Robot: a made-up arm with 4 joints. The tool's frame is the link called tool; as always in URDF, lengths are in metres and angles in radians.
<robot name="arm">
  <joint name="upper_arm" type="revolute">
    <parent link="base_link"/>
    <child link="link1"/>
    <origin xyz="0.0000 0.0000 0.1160" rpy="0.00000 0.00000 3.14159"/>
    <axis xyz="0 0 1"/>
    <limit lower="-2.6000" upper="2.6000"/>
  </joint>
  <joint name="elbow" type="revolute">
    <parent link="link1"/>
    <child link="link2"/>
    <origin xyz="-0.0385 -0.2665 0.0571" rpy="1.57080 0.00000 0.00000"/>
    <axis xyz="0 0 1"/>
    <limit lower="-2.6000" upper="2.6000"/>
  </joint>
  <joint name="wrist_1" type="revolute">
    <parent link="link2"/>
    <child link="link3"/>
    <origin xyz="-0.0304 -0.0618 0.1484" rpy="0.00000 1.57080 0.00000"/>
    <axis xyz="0 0 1"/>
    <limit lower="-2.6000" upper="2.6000"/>
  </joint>
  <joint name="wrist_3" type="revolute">
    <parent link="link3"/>
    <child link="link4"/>
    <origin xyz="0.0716 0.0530 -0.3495" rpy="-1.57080 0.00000 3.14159"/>
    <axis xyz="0 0 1"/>
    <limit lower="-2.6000" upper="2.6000"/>
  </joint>
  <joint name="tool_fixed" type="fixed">
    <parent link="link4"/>
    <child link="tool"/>
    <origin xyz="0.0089 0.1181 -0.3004" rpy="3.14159 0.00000 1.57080"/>
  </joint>
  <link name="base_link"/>
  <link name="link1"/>
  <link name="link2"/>
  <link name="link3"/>
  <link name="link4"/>
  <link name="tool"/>
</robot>
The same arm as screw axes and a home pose.
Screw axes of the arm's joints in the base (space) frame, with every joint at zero. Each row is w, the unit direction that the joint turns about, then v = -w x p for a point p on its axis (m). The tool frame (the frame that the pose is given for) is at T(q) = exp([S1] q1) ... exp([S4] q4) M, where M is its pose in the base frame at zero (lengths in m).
S1: w 0 0 1 v 0 0 0
S2: w 0 1 0 v -0.1731 0 0.0385
S3: w -1 0 0 v 0 -0.1113 0.4149
S4: w 0 0 -1 v -0.3433 0.4184 0
M: xyz 0.5365 0.3522 0.4647 (m) quaternion w x y z 1 -0.000002 -0.000002 -0.000001
Joint limits (rad, base to tool): -2.6..2.6 -2.6..2.6 -2.6..2.6 -2.6..2.6

